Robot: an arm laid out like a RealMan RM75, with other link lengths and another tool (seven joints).
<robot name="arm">
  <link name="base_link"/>
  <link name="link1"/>
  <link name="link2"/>
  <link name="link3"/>
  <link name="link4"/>
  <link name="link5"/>
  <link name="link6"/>
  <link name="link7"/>
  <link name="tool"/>
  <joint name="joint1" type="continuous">
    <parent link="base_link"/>
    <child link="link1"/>
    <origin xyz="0 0 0.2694" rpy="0 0 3.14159"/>
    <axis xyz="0 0 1"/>
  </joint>
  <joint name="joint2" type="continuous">
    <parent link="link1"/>
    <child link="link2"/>
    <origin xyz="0 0 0" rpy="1.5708 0 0"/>
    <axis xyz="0 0 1"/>
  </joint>
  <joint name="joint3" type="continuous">
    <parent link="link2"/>
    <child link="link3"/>
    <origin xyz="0 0.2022 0" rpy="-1.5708 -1.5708 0"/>
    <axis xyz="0 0 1"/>
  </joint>
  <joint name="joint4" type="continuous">
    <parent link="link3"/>
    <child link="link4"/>
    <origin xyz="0 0 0" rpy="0 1.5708 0"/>
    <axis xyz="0 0 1"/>
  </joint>
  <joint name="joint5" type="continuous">
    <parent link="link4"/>
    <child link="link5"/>
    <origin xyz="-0.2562 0 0" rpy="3.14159 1.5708 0"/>
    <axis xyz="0 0 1"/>
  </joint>
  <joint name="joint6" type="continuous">
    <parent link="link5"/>
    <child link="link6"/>
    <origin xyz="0 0 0" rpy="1.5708 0 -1.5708"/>
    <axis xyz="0 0 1"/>
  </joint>
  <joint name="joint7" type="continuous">
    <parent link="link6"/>
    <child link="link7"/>
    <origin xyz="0 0.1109 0" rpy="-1.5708 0 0"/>
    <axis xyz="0 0 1"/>
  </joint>
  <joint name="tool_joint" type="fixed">
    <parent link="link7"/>
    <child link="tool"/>
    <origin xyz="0.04 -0.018 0.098" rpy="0 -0.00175 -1.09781"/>
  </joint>
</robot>
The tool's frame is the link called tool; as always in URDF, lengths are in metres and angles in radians. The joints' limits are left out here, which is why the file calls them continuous.
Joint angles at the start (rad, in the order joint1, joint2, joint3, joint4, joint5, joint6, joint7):
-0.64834, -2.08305, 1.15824, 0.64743, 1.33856, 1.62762, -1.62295
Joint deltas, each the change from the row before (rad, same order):
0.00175, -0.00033, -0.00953, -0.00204, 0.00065, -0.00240, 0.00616
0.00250, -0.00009, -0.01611, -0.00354, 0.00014, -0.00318, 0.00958
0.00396, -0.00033, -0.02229, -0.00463, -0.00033, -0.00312, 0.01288
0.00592, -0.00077, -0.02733, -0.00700, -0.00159, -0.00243, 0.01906
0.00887, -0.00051, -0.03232, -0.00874, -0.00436, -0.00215, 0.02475
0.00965, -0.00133, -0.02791, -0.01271, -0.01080, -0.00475, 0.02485
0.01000, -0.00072, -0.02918, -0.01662, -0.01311, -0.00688, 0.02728
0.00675, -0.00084, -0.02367, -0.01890, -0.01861, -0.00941, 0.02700
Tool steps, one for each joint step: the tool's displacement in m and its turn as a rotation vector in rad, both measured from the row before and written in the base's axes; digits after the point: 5 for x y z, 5 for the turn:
-0.00121, 0.00190, 0.00108, 0.01112, -0.00345, 0.00583
-0.00187, 0.00317, 0.00215, 0.01817, -0.00660, 0.00957
-0.00262, 0.00403, 0.00315, 0.02436, -0.00998, 0.01300
-0.00371, 0.00449, 0.00380, 0.03110, -0.01335, 0.01537
-0.00511, 0.00512, 0.00495, 0.03919, -0.01691, 0.01925
-0.00530, 0.00474, 0.00414, 0.03726, -0.01992, 0.02429
-0.00645, 0.00515, 0.00426, 0.04017, -0.02045, 0.02949
-0.00528, 0.00520, 0.00355, 0.03820, -0.02120, 0.02896

